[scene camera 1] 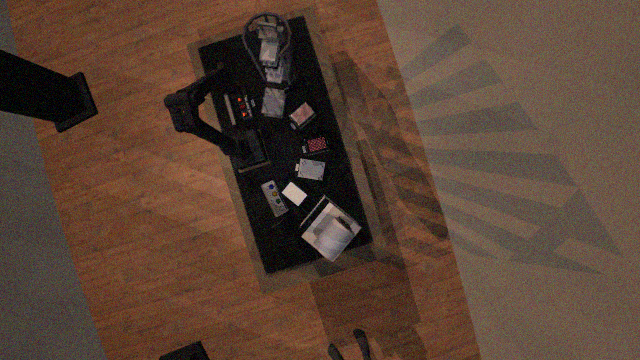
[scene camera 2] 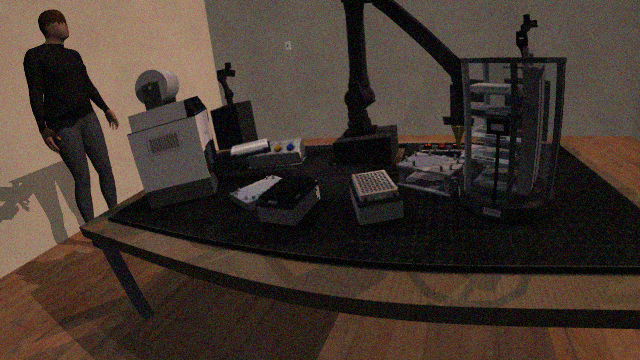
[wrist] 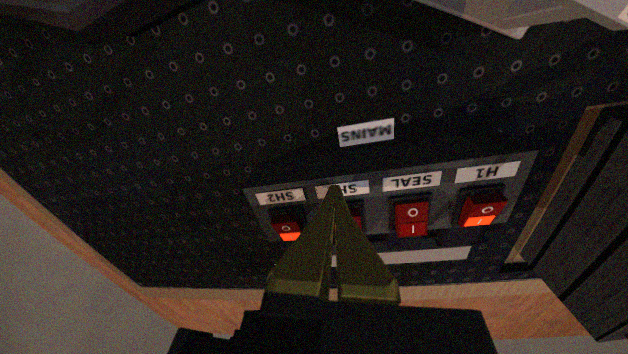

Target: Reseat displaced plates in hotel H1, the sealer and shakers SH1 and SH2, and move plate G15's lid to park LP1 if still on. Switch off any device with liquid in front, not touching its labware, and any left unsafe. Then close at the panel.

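Where they show: gripper, fingertip midpoint: (scene camera 1: pixel 245 96) (scene camera 2: pixel 458 148) (wrist: pixel 334 190); arm's base at its link origin: (scene camera 1: pixel 244 153) (scene camera 2: pixel 361 132).
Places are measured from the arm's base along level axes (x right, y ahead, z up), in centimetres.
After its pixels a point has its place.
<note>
My gripper (wrist: pixel 334 190) @(x -33.5, y 14.2, z -3.2 cm) (scene camera 2: pixel 457 144) @(x -33.5, y 14.2, z -3.2 cm) is shut and empty. Its yellow fingertips overlap the SH1 label in the wrist view and hide most of the SH1 rocker (wrist: pixel 356 215) @(x -32.5, y 11.9, z -2.8 cm). The SH2 rocker (wrist: pixel 287 229) @(x -38.3, y 11.7, z -2.8 cm) and H1 rocker (wrist: pixel 482 210) @(x -23.8, y 10.1, z -2.8 cm) glow orange; the SEAL rocker (wrist: pixel 412 218) @(x -28.5, y 10.3, z -3.1 cm) is unlit. Hotel H1 (scene camera 2: pixel 561 105) @(x -48.9, y 49.7, z 16.2 cm) holds several pale plates. The apparent sealer (scene camera 1: pixel 332 232) @(x 56.1, y 31.7, z 36.6 cm) (scene camera 2: pixel 170 155) @(x 53.3, y 39.6, z 9.1 cm) is a white box with a roll on top. One grey shaker-like box (scene camera 2: pixel 377 209) @(x -9.2, y 49.8, z -4.5 cm) bears a pale well plate (scene camera 1: pixel 302 115) @(x -6.9, y 42.4, z -1.1 cm) (scene camera 2: pixel 374 184) @(x -8.3, y 44.3, z -1.1 cm); another (scene camera 2: pixel 282 215) @(x 12.2, y 50.7, z -5.2 cm) bears a dark plate (scene camera 1: pixel 317 144) @(x 13.3, y 43.6, z -1.9 cm) (scene camera 2: pixel 290 190) @(x 11.3, y 45.6, z -1.3 cm). Their labels and liquid are unreadable.
A panel (scene camera 1: pixel 270 186) @(x 25.5, y 6.3, z -0.9 cm) (scene camera 2: pixel 277 156) @(x 30.9, y 8.1, z -4.3 cm) with coloured buttons stands beside a white block (scene camera 1: pixel 294 194) @(x 35.9, y 18.7, z 4.0 cm) (scene camera 2: pixel 250 147) @(x 33.4, y 21.9, z 3.9 cm). A pale plate-like stand (scene camera 1: pixel 273 102) @(x -22.2, y 29.1, z -2.0 cm) (scene camera 2: pixel 430 162) @(x -22.5, y 29.2, z -2.0 cm) is near the hotel. A pale pad (scene camera 1: pixel 311 169) @(x 25.9, y 33.8, z -5.6 cm) (scene camera 2: pixel 250 191) @(x 28.3, y 36.1, z -5.6 cm) lies by the dark plate's box. The arm base (scene camera 2: pixel 365 147) @(x -2.4, y 11.3, z -2.3 cm) is behind.
</note>
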